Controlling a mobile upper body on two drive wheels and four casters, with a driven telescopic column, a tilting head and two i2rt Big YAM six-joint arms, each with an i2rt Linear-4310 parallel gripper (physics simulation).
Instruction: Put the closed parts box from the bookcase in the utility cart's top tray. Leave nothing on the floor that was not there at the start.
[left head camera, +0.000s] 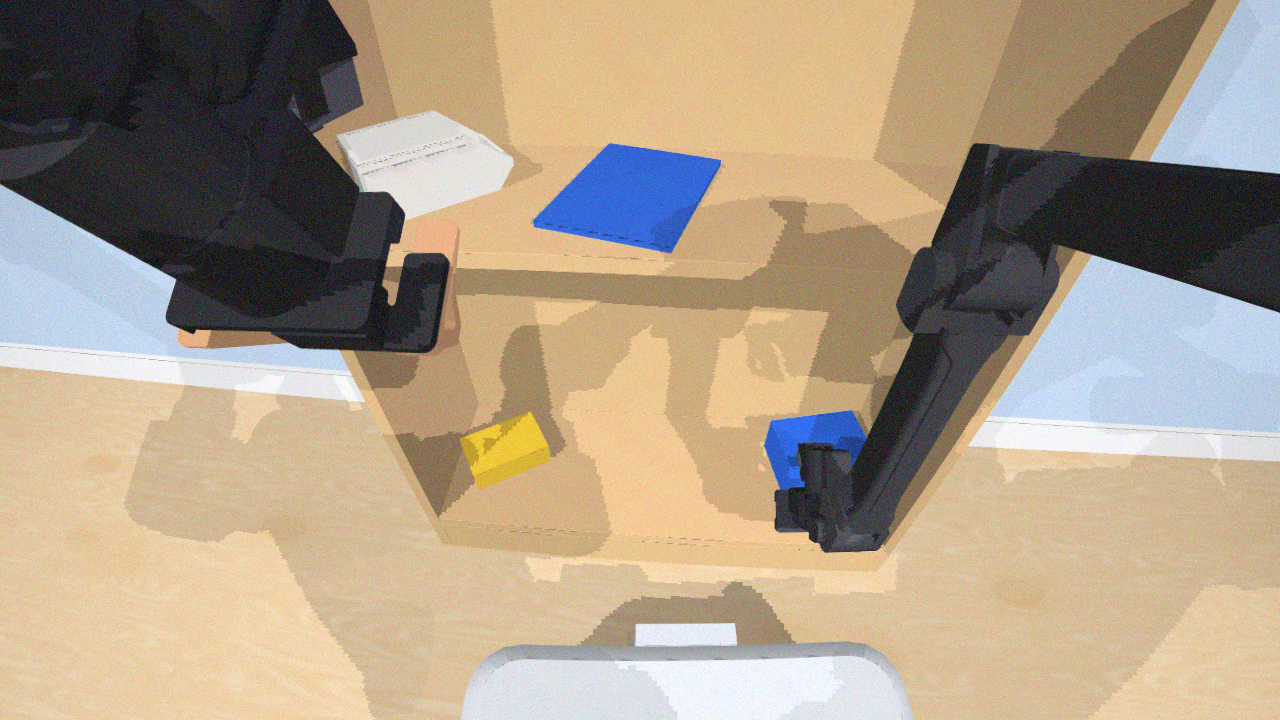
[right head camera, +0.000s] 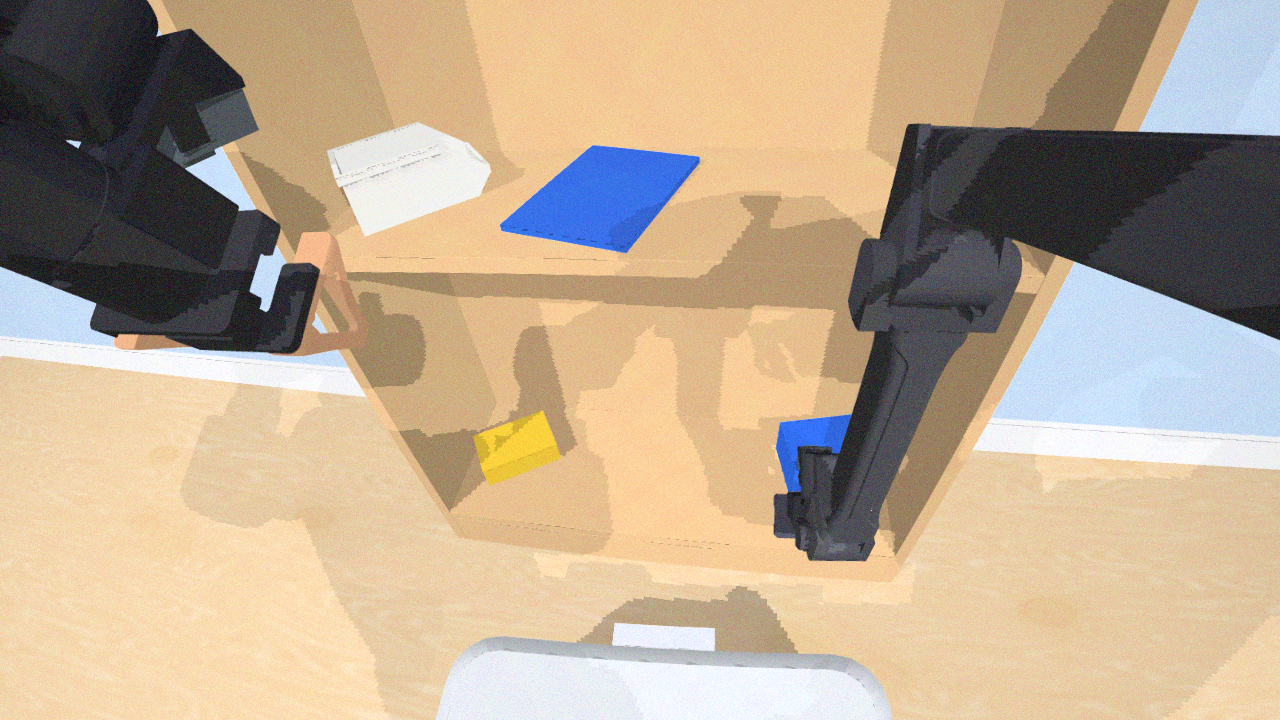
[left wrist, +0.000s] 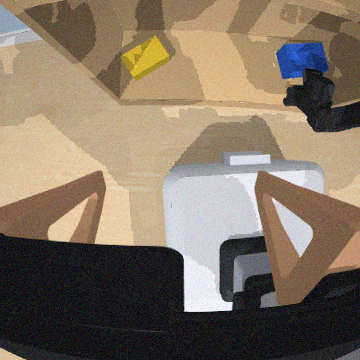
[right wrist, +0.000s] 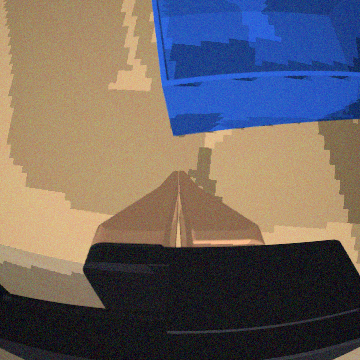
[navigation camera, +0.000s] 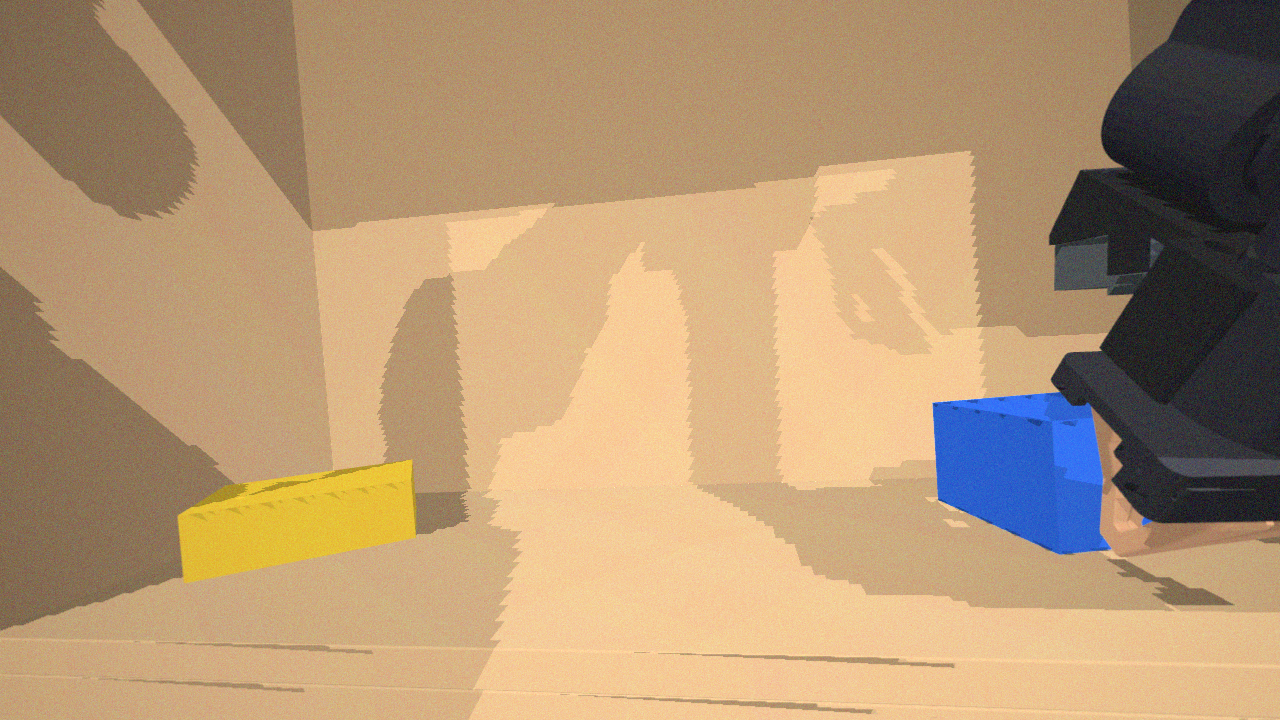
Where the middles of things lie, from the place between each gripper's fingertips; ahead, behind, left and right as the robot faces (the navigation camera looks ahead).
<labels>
I see the white box (left head camera: 427, 161) 34 cm ahead of my left hand, 8 cm to the left of it and 4 cm below it. From my left hand the other things lie so: flat blue slab (left head camera: 641, 197): 33 cm ahead, 15 cm to the right, 8 cm below; yellow box (navigation camera: 241, 527): 35 cm ahead, 9 cm to the left, 60 cm below.
Right now my right hand is 500 mm to the right of the yellow box and 110 mm short of it. Round my right hand: flat blue slab: 530 mm above, 260 mm to the left, 80 mm ahead; white box: 560 mm above, 500 mm to the left, 90 mm ahead.
</labels>
